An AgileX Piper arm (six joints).
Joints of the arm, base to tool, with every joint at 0 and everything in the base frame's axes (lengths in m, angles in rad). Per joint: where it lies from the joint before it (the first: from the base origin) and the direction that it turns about. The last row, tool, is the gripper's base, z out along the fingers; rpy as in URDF.
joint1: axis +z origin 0 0 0.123
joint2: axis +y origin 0 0 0
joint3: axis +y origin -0.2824 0 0.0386
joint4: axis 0.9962 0 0.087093 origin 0.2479 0 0.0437
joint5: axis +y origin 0 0 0
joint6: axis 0.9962 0 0.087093 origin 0.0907 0 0.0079
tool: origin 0 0 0 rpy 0 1.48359 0
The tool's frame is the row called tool.
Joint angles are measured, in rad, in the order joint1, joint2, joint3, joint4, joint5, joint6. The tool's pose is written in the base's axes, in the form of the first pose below.
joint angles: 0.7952, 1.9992, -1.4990, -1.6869, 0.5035, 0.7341
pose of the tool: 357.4 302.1 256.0 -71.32 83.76 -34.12
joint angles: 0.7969, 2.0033, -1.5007, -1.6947, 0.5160, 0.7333
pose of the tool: 357.9 302.4 255.2 -71.30 83.54 -35.07
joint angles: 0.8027, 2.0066, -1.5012, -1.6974, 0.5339, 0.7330
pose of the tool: 357.0 303.4 254.5 -71.10 83.54 -35.97
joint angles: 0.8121, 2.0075, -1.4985, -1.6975, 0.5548, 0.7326
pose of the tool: 354.6 304.9 253.8 -70.90 83.59 -36.82
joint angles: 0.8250, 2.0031, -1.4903, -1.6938, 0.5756, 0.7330
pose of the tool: 350.2 306.6 253.7 -70.71 83.72 -37.38
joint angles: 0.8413, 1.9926, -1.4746, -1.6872, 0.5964, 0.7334
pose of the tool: 343.6 308.1 254.0 -70.66 83.91 -37.74
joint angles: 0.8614, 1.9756, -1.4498, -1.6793, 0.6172, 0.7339
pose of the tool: 334.6 309.3 254.4 -70.86 84.07 -37.96
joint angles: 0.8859, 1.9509, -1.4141, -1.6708, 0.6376, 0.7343
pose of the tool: 322.8 309.9 254.8 -71.40 84.14 -38.04
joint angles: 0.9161, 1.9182, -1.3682, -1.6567, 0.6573, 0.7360
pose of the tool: 307.8 309.9 255.2 -72.14 84.35 -37.72
